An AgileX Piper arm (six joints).
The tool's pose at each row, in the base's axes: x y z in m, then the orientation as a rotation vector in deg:
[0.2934 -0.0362 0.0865 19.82 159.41 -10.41]
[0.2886 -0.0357 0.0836 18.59 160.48 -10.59]
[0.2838 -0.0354 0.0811 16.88 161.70 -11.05]
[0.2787 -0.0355 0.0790 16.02 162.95 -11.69]
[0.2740 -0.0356 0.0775 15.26 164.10 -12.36]
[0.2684 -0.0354 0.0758 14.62 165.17 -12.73]
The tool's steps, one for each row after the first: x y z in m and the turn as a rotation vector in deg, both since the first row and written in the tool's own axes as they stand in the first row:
[0.0055 -0.0005 0.0012 0.03 0.86 -1.00]
[0.0108 -0.0013 0.0020 0.21 1.81 -2.38]
[0.0162 -0.0025 0.0024 0.62 2.92 -3.19]
[0.0209 -0.0037 0.0024 1.05 3.94 -3.92]
[0.0267 -0.0048 0.0022 1.29 4.91 -4.52]

